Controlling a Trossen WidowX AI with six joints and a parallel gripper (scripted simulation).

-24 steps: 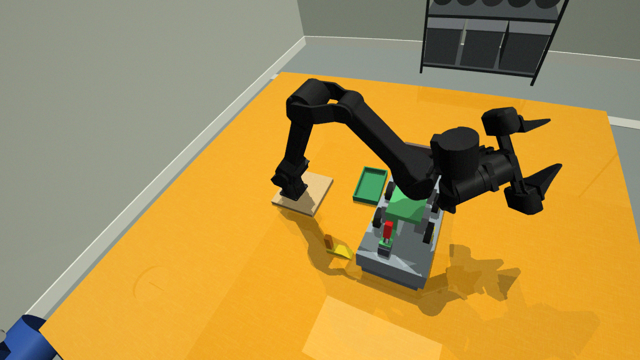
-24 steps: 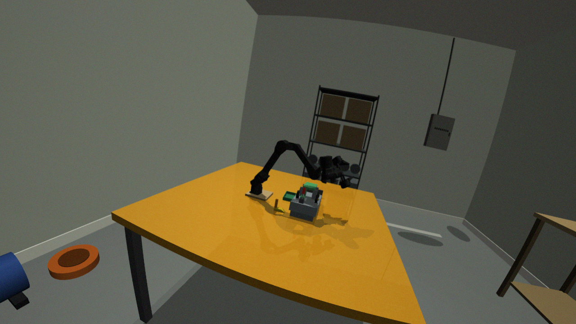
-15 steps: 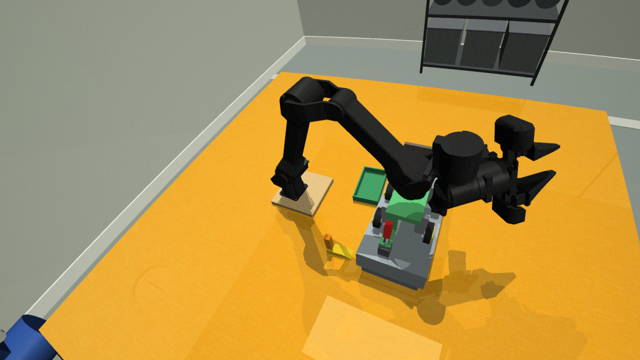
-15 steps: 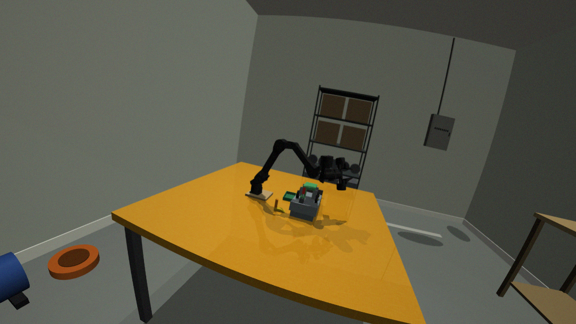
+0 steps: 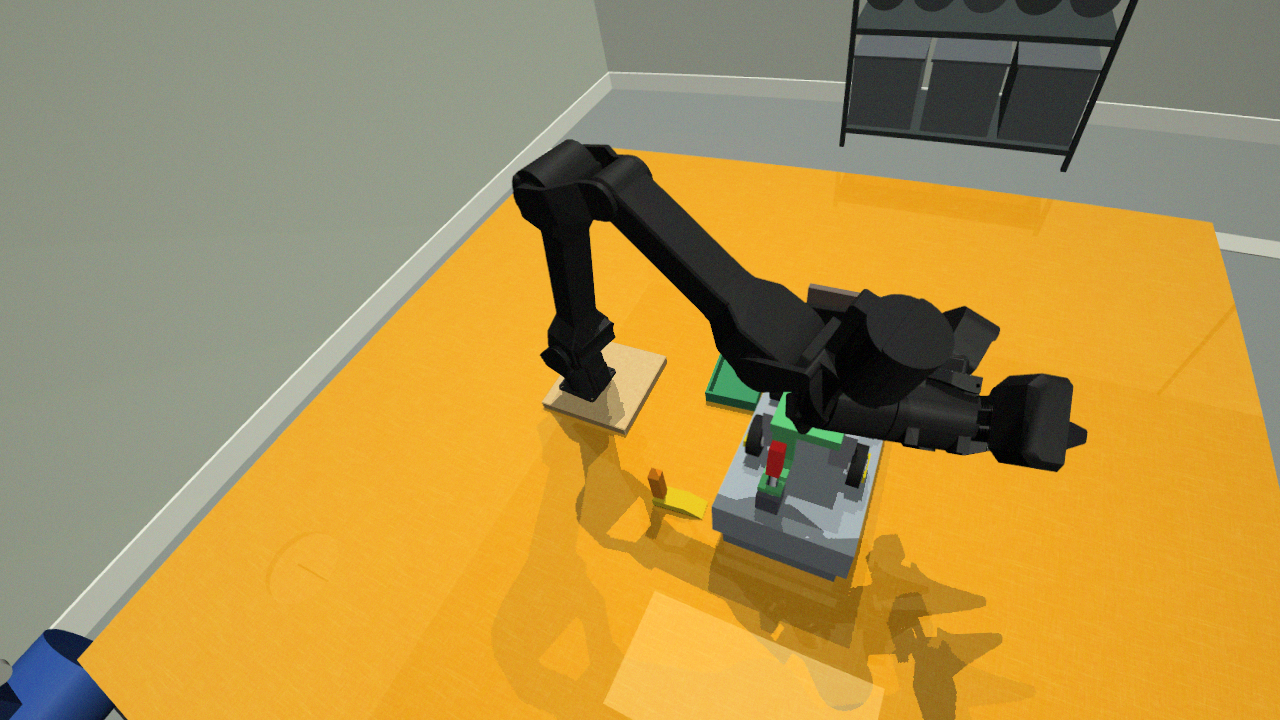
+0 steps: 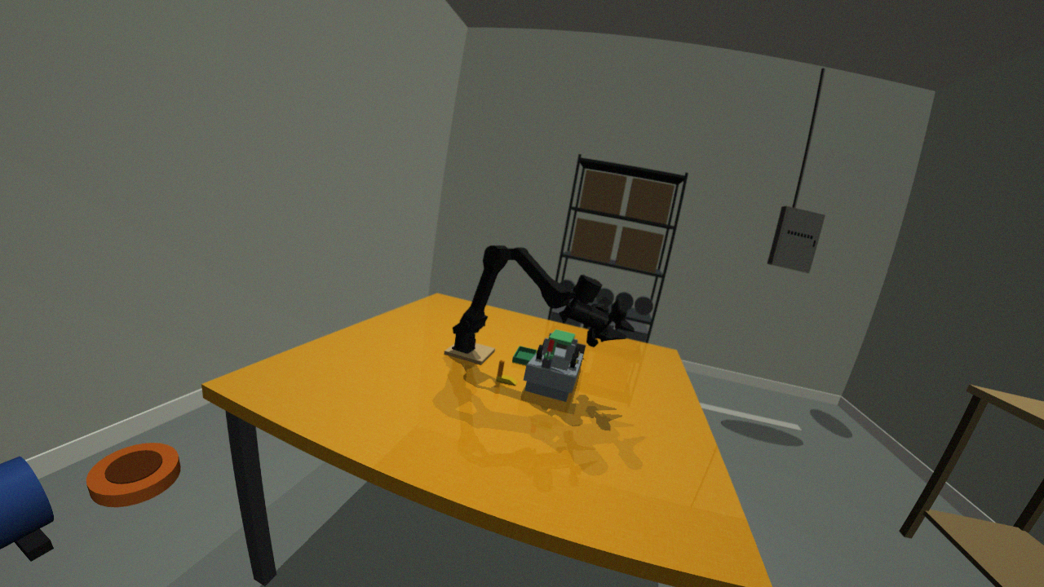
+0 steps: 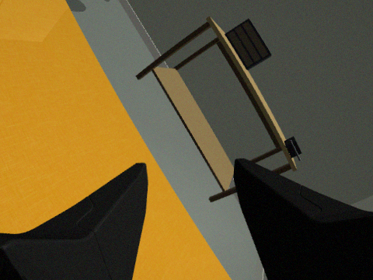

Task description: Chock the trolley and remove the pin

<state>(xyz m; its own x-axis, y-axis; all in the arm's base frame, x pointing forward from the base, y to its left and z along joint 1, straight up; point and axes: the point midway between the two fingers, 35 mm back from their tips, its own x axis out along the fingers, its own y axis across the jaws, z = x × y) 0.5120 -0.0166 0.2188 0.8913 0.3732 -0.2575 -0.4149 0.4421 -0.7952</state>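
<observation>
My gripper tip is 22 cm past the red-headed stop pin, 8 cm to the left of it and 10 cm above it. The rest, counted from my gripper tip: yellow chock 33 cm behind, 11 cm to the right, 20 cm below; then grey ramp 21 cm behind, 3 cm to the left, 18 cm below; then green-topped trolley 21 cm behind, 2 cm to the left, 11 cm below.
</observation>
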